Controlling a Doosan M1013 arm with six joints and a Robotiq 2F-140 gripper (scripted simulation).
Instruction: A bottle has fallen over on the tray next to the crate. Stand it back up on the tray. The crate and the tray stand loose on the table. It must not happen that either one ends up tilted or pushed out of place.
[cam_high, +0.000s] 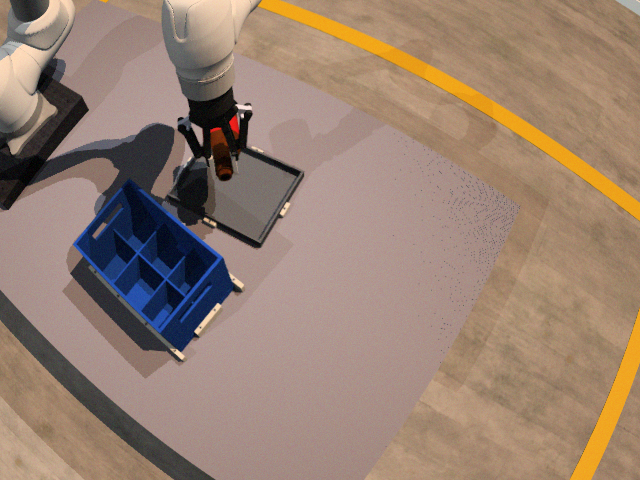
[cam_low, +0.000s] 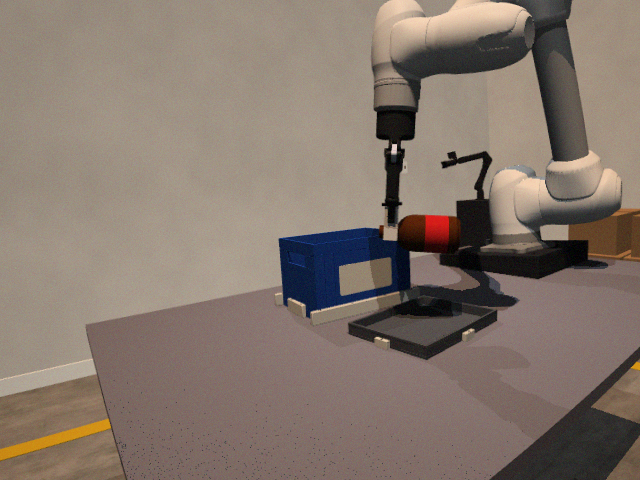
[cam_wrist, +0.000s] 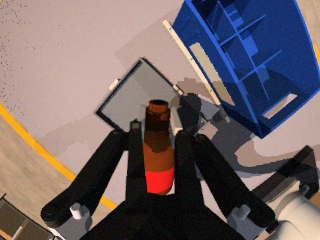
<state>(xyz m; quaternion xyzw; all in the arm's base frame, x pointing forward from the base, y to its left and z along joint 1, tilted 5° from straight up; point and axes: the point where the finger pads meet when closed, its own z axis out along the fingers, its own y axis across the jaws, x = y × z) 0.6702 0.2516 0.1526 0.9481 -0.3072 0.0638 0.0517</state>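
Right now the bottle is 4 cm behind my hand, 3 cm to the left of it and 2 cm below it. Round my hand: dark tray: 5 cm behind, 4 cm to the left, 21 cm below; blue crate: 1 cm behind, 22 cm to the right, 13 cm below.
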